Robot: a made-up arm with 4 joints. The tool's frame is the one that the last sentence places.
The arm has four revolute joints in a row. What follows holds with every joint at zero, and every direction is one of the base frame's. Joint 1 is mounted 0.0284 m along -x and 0.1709 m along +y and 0.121 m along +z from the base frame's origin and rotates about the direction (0.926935, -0.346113, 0.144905), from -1.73 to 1.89 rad. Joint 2 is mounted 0.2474 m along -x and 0.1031 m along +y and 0.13 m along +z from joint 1 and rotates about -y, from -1.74 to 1.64 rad. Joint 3 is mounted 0.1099 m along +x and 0.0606 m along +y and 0.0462 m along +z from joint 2 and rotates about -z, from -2.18 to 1.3 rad. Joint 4 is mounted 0.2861 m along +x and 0.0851 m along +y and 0.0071 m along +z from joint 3 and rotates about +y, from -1.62 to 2.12 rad. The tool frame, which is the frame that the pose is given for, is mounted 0.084 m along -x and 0.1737 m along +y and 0.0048 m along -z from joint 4; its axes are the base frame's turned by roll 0.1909, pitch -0.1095 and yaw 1.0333 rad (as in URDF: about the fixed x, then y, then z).
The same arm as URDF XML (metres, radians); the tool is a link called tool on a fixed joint. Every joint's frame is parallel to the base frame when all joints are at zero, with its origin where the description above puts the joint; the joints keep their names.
<robot name="arm">
<joint name="joint 1" type="revolute"><parent link="base_link"/><child link="link1"/><origin xyz="-0.0284 0.1709 0.1210" rpy="0.0000 0.0000 0.0000"/><axis xyz="0.926935 -0.346113 0.144905"/><limit lower="-1.7300" upper="1.8900"/></joint>
<joint name="joint 2" type="revolute"><parent link="link1"/><child link="link2"/><origin xyz="-0.2474 0.1031 0.1300" rpy="0.0000 0.0000 0.0000"/><axis xyz="0 -1 0"/><limit lower="-1.7400" upper="1.6400"/></joint>
<joint name="joint 3" type="revolute"><parent link="link2"/><child link="link3"/><origin xyz="0.1099 0.0606 0.0462" rpy="0.0000 0.0000 0.0000"/><axis xyz="0 0 -1"/><limit lower="-2.1800" upper="1.3000"/></joint>
<joint name="joint 4" type="revolute"><parent link="link3"/><child link="link4"/><origin xyz="0.2861 0.0851 0.0071" rpy="0.0000 0.0000 0.0000"/><axis xyz="0 1 0"/><limit lower="-1.6200" upper="2.1200"/></joint>
<joint name="tool_joint" type="fixed"><parent link="link4"/><child link="tool"/><origin xyz="-0.0840 0.1737 -0.0048" rpy="0.1909 -0.1095 1.0333"/></joint>
<link name="base_link"/>
<link name="link1"/>
<link name="link2"/>
<link name="link3"/>
<link name="link4"/>
<link name="tool"/>
</robot>

